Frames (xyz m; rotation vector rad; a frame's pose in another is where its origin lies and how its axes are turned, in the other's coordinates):
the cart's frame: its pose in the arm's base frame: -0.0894 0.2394 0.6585 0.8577 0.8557 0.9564
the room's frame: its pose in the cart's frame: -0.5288 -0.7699 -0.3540 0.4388 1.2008 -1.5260
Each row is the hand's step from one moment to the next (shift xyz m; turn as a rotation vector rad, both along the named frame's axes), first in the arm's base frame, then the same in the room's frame.
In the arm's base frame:
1: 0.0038 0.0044 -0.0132 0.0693 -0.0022 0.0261
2: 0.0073 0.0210 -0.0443 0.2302 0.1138 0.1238
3: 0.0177 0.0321 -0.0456 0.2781 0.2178 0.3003
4: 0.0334 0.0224 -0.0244 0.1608 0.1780 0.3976
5: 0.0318 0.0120 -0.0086 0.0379 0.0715 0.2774
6: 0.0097 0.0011 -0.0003 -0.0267 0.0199 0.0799
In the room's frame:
1: 0.0054 0.0074 0.0112 -0.0625 -0.0193 0.0348
2: 0.0198 0.0314 0.0329 -0.2703 0.0403 0.0812
3: 0.0106 0.0408 0.0406 -0.4562 0.0824 -0.0079
4: -0.0115 0.0234 0.0392 -0.4359 0.0340 -0.1564
5: -0.0183 0.0093 0.0284 -0.2399 -0.0157 -0.1603
6: -0.0064 -0.0003 0.0074 -0.0445 0.0002 -0.0742

